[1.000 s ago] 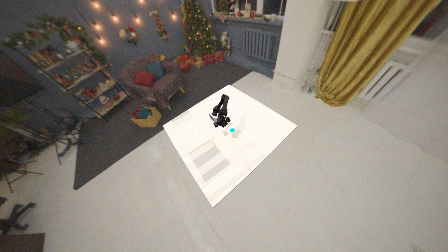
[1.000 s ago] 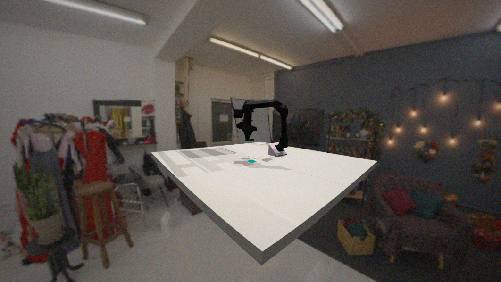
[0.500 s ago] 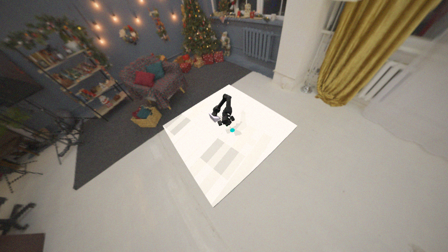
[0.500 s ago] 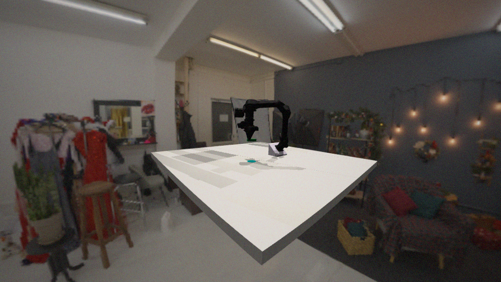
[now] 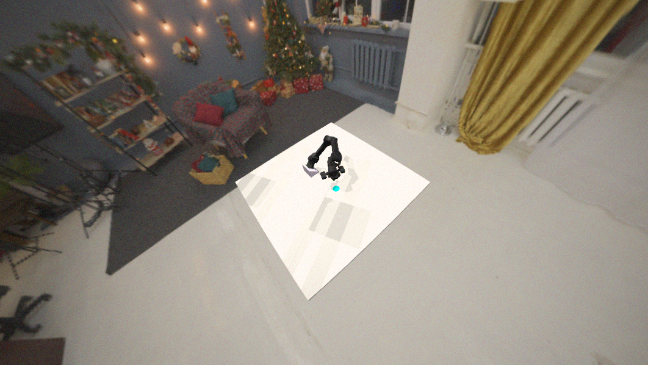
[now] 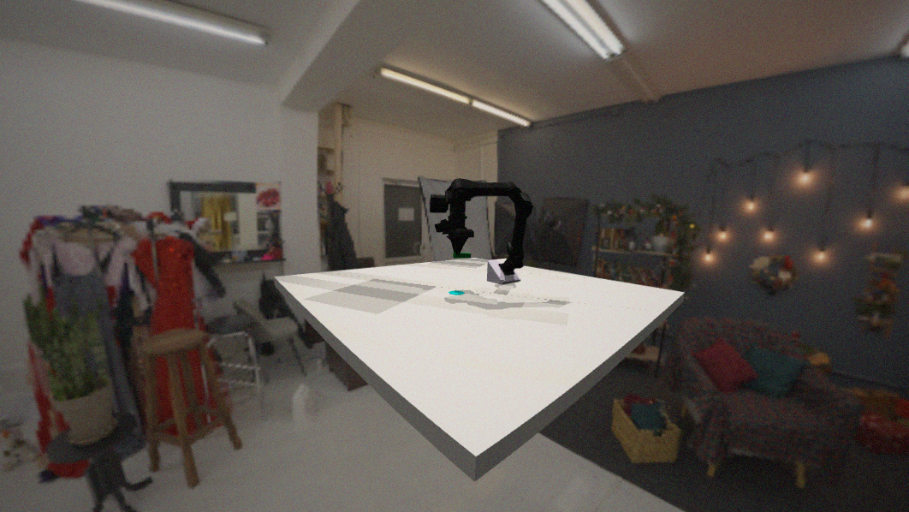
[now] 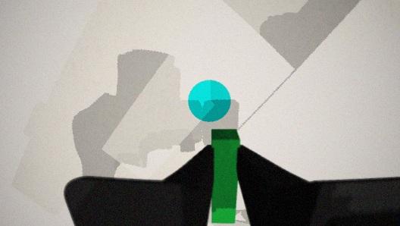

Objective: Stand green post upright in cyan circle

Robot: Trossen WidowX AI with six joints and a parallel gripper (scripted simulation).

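My gripper tip is now 1 cm to the right of the cyan circle and 14 cm above it. Also, from my gripper tip: green post: 2 cm behind, 1 cm to the left.
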